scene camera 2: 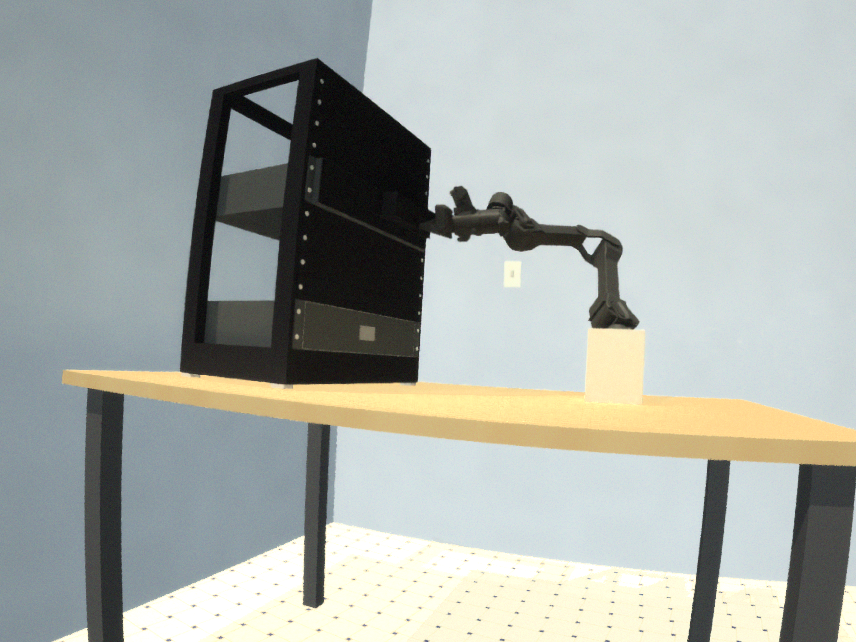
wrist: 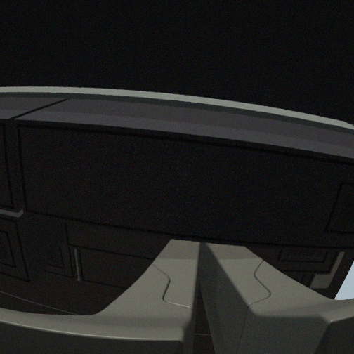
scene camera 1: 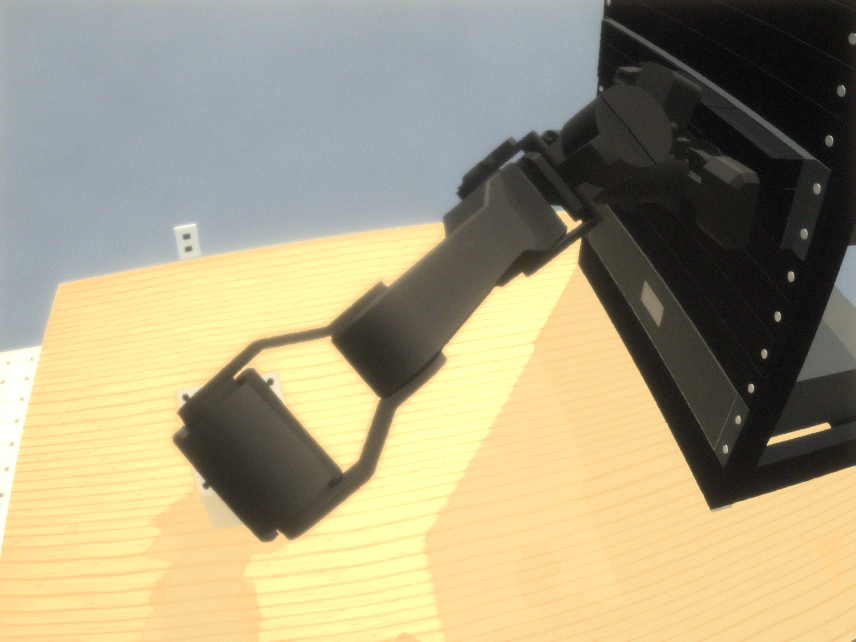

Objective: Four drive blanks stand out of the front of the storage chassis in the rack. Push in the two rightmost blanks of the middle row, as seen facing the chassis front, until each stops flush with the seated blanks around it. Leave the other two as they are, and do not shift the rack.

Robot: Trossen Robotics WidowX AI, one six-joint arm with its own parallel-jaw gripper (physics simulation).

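Pixels of known places: gripper, between the fingertips: [scene camera 2: 419, 226] [scene camera 1: 747, 169]; arm's base, origin of its link: [scene camera 2: 617, 353].
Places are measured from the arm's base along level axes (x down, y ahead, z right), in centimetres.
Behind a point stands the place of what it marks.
Note:
The storage chassis [scene camera 1: 805, 207] @[x -28.4, y 49.8, z 10.3 cm] [scene camera 2: 317, 179] @[x -28.5, y 50.3, z -34.3 cm] [wrist: 200, 115] is dark and sits in the upper part of the black rack [scene camera 1: 795, 338] @[x -16.1, y 51.2, z 13.1 cm] [scene camera 2: 291, 241] @[x -16.3, y 52.5, z -37.3 cm]. In the wrist view, a wide dark upper face [wrist: 175, 175] spans the middle. Below it, a lower face [wrist: 110, 235] is partly hidden by the fingers. At the left edge, a lower blank [wrist: 7, 245] with nested outlines has a pale ledge along its top. My gripper [wrist: 196, 232] is shut and empty, with its tips at the lower edge of the wide face. Contact and exact blank depths cannot be told. The arm hides the fingertips in scene camera 1.
A grey panel [scene camera 1: 691, 359] @[x -2.4, y 50.1, z -0.5 cm] [scene camera 2: 394, 335] @[x -2.1, y 50.1, z -0.5 cm] with a pale label lies low in the rack. The arm [scene camera 1: 449, 269] @[x -30.4, y 16.5, z 18.4 cm] [scene camera 2: 560, 234] @[x -28.2, y 15.4, z 14.6 cm] reaches to the rack front from a white pedestal [scene camera 2: 615, 366] @[x 2.6, y -0.1, z -4.4 cm] on the wooden table [scene camera 1: 345, 594] @[x 9.7, y 8.7, z 13.5 cm] [scene camera 2: 484, 414] @[x 9.7, y 12.5, z -45.5 cm]. The upper rack front is very dark.

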